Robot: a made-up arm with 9 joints. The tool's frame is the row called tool.
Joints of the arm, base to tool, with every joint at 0 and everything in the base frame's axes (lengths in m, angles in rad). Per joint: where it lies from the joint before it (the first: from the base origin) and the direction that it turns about. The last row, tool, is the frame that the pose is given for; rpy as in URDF.
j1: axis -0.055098 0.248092 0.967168 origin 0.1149 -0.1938 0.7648
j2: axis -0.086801 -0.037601 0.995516 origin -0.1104 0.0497 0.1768
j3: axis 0 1 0 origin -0.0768 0.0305 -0.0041
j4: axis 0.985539 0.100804 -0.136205 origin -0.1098 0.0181 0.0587
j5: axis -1 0 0 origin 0.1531 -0.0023 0.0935
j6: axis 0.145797 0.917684 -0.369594 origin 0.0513 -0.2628 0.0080
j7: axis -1 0 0 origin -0.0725 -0.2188 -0.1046
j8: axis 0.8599 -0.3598 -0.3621 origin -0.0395 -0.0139 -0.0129
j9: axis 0 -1 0 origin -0.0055 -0.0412 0.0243
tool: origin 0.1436 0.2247 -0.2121 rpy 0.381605 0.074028 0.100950
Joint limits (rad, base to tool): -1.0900..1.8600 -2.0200..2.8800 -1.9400..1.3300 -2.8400..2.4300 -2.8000..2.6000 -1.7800..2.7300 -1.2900..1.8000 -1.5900..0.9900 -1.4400..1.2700
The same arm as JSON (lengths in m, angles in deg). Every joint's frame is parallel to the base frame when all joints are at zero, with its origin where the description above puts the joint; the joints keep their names.
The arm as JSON. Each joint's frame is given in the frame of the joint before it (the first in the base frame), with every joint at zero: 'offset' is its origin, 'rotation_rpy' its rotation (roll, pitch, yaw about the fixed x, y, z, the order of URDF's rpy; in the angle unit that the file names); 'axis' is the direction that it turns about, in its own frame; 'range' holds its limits. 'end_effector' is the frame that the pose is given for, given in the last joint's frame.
{
  "length_unit": "m",
  "angle_unit": "deg",
  "chain": [
    {
      "id": "j1",
      "offset": [
        0.1149,
        -0.1938,
        0.7648
      ],
      "rotation_rpy": [
        0.0,
        0.0,
        0.0
      ],
      "axis": [
        -0.055098,
        0.248092,
        0.967168
      ],
      "range": [
        -62.45,
        106.57
      ]
    },
    {
      "id": "j2",
      "offset": [
        -0.1104,
        0.0497,
        0.1768
      ],
      "rotation_rpy": [
        0.0,
        0.0,
        0.0
      ],
      "axis": [
        -0.086801,
        -0.037601,
        0.995516
      ],
      "range": [
        -115.74,
        165.01
      ]
    },
    {
      "id": "j3",
      "offset": [
        -0.0768,
        0.0305,
        -0.0041
      ],
      "rotation_rpy": [
        0.0,
        0.0,
        0.0
      ],
      "axis": "+y",
      "range": [
        -111.15,
        76.2
      ]
    },
    {
      "id": "j4",
      "offset": [
        -0.1098,
        0.0181,
        0.0587
      ],
      "rotation_rpy": [
        0.0,
        0.0,
        0.0
      ],
      "axis": [
        0.985539,
        0.100804,
        -0.136205
      ],
      "range": [
        -162.72,
        139.23
      ]
    },
    {
      "id": "j5",
      "offset": [
        0.1531,
        -0.0023,
        0.0935
      ],
      "rotation_rpy": [
        0.0,
        0.0,
        0.0
      ],
      "axis": "-x",
      "range": [
        -160.43,
        148.97
      ]
    },
    {
      "id": "j6",
      "offset": [
        0.0513,
        -0.2628,
        0.008
      ],
      "rotation_rpy": [
        0.0,
        0.0,
        0.0
      ],
      "axis": [
        0.145797,
        0.917684,
        -0.369594
      ],
      "range": [
        -101.99,
        156.42
      ]
    },
    {
      "id": "j7",
      "offset": [
        -0.0725,
        -0.2188,
        -0.1046
      ],
      "rotation_rpy": [
        0.0,
        0.0,
        0.0
      ],
      "axis": "-x",
      "range": [
        -73.91,
        103.13
      ]
    },
    {
      "id": "j8",
      "offset": [
        -0.0395,
        -0.0139,
        -0.0129
      ],
      "rotation_rpy": [
        0.0,
        0.0,
        0.0
      ],
      "axis": [
        0.8599,
        -0.3598,
        -0.3621
      ],
      "range": [
        -91.1,
        56.72
      ]
    },
    {
      "id": "j9",
      "offset": [
        -0.0055,
        -0.0412,
        0.0243
      ],
      "rotation_rpy": [
        0.0,
        0.0,
        0.0
      ],
      "axis": "-y",
      "range": [
        -82.51,
        72.77
      ]
    }
  ],
  "end_effector": {
    "offset": [
      0.1436,
      0.2247,
      -0.2121
    ],
    "rotation_rpy": [
      21.86,
      4.24,
      5.78
    ]
  }
}

